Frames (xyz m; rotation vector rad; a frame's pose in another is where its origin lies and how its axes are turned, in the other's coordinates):
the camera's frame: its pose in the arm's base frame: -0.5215 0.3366 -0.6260 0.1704 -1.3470 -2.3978
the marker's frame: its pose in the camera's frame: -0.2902 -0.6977 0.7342 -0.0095 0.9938 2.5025
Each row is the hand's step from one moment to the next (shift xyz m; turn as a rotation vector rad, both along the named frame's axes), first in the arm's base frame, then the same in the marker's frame.
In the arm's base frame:
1: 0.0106 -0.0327 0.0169 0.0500 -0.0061 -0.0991
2: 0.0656 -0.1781 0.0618 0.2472 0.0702 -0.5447
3: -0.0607 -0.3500 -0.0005 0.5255 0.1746 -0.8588
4: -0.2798 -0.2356 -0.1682 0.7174 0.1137 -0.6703
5: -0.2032 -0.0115 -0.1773 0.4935 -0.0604 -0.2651
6: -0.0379 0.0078 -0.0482 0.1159 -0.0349 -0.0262
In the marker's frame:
1: 0.0125 -0.0355 0.0069 0.0315 0.0172 -0.1052
2: 0.0704 -0.1866 0.0072 0.1489 0.1954 -0.5499
3: -0.0697 -0.3415 -0.0687 0.3701 0.3720 -0.8768
4: -0.3117 -0.1948 -0.1643 0.5905 0.2723 -0.7443
5: -0.2316 0.0265 -0.1361 0.4369 0.0078 -0.3557
6: -0.0456 0.0181 -0.0376 0.1084 -0.0265 -0.0537

